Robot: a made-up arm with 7 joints.
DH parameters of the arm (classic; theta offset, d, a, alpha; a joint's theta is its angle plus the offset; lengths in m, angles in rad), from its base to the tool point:
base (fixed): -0.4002 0 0.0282 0
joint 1: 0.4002 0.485 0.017 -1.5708
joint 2: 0 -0.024 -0.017 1.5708
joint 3: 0 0.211 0.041 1.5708
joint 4: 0 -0.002 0.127 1.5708
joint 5: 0 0.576 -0.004 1.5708
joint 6: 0 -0.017 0.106 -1.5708
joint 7: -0.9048 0 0.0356 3.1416
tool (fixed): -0.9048 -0.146 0 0
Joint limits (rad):
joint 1: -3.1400..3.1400
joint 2: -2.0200..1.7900
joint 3: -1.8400..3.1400
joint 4: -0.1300..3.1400
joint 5: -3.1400..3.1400
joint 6: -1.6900..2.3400
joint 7: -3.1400..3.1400
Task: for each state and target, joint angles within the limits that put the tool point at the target. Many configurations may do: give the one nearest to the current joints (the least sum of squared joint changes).
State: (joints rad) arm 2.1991 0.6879 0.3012 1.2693 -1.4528 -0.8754 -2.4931
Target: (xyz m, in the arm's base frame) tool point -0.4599 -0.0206 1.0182
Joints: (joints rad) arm 2.3783 -0.1759 0.4327 1.7279 -1.4364 -1.3395 -2.5195
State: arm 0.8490 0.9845 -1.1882 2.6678 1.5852 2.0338 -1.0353
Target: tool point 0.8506 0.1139 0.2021
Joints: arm 0.5270 1.5379 -1.1284 2.3428 1.5412 1.8401 -0.9869
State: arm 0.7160 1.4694 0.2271 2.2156 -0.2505 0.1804 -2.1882
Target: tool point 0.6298 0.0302 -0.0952
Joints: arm 0.3888 1.1793 -0.1942 1.5225 -0.2242 0.4999 -2.1957
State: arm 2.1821 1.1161 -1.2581 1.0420 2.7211 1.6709 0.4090
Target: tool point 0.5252 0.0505 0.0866
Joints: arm 2.0569 1.1887 -1.1303 0.3565 2.5908 1.7766 0.4021
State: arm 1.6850 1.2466 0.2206 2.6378 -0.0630 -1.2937 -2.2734
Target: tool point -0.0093 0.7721 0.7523
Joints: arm 1.6474 1.2182 0.2197 2.6757 -0.0580 -1.3985 -2.2742
